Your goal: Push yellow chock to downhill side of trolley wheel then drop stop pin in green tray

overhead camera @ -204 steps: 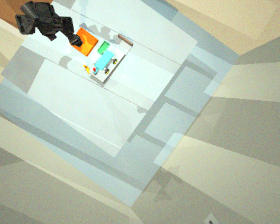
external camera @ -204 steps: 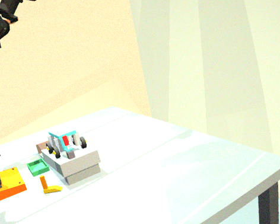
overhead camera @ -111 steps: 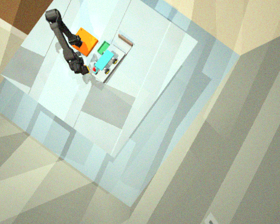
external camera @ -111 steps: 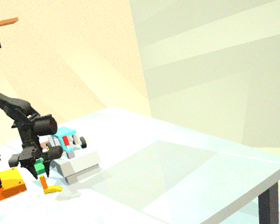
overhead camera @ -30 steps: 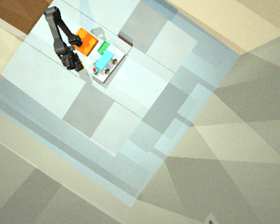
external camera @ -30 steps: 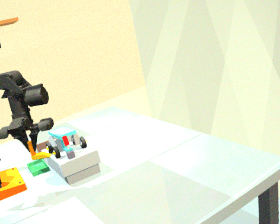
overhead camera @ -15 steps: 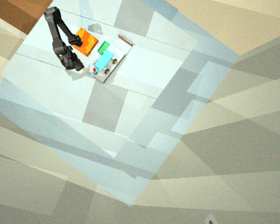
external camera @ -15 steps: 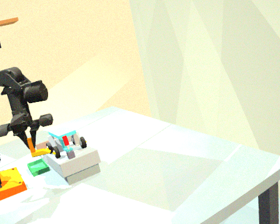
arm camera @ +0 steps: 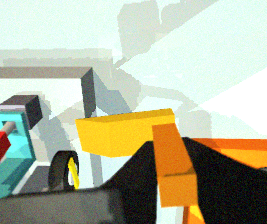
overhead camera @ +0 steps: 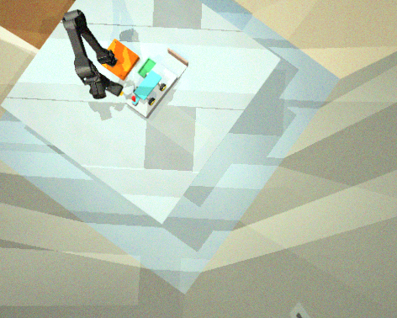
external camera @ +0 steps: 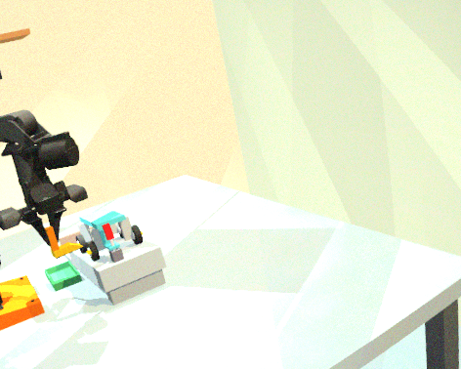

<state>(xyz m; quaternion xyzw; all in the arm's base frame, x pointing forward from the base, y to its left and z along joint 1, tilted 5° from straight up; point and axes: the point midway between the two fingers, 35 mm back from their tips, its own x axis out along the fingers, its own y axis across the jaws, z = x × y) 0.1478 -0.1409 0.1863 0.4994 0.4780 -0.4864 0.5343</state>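
Right now my gripper tip is 20 mm short of the yellow chock and 10 mm above it. From my gripper tip the other things lie so: grey ramp: 160 mm ahead, 120 mm to the left, 130 mm below; red-headed stop pin: 130 mm ahead, 40 mm below; cyan trolley: 160 mm ahead, 110 mm to the left, 60 mm below.
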